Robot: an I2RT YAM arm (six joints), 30 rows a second.
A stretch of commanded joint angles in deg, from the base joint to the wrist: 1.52 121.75 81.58 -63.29 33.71 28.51; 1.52 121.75 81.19 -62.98 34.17 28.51; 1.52 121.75 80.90 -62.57 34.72 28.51; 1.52 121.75 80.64 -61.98 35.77 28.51; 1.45 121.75 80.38 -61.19 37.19 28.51; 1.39 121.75 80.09 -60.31 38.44 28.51; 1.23 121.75 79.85 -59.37 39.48 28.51; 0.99 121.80 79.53 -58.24 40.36 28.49; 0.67 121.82 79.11 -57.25 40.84 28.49; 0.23 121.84 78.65 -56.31 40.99 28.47; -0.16 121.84 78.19 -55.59 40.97 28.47; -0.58 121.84 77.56 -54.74 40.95 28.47; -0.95 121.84 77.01 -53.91 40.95 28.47; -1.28 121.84 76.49 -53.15 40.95 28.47; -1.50 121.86 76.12 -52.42 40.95 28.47; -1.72 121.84 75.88 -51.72 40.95 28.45; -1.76 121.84 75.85 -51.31 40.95 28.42
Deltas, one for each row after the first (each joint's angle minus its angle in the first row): 0.00 0.00 -0.39 0.31 0.46 0.00; 0.00 0.00 -0.68 0.72 1.01 0.00; 0.00 0.00 -0.94 1.31 2.06 0.00; -0.07 0.00 -1.20 2.10 3.48 0.00; -0.13 0.00 -1.49 2.98 4.73 0.00; -0.29 0.00 -1.73 3.92 5.77 0.00; -0.53 0.05 -2.05 5.05 6.65 -0.02; -0.85 0.07 -2.47 6.04 7.13 -0.02; -1.29 0.09 -2.93 6.98 7.28 -0.04; -1.68 0.09 -3.39 7.70 7.26 -0.04; -2.10 0.09 -4.02 8.55 7.24 -0.04; -2.47 0.09 -4.57 9.38 7.24 -0.04; -2.80 0.09 -5.09 10.14 7.24 -0.04; -3.02 0.11 -5.46 10.87 7.24 -0.04; -3.24 0.09 -5.70 11.57 7.24 -0.06; -3.28 0.09 -5.73 11.98 7.24 -0.09
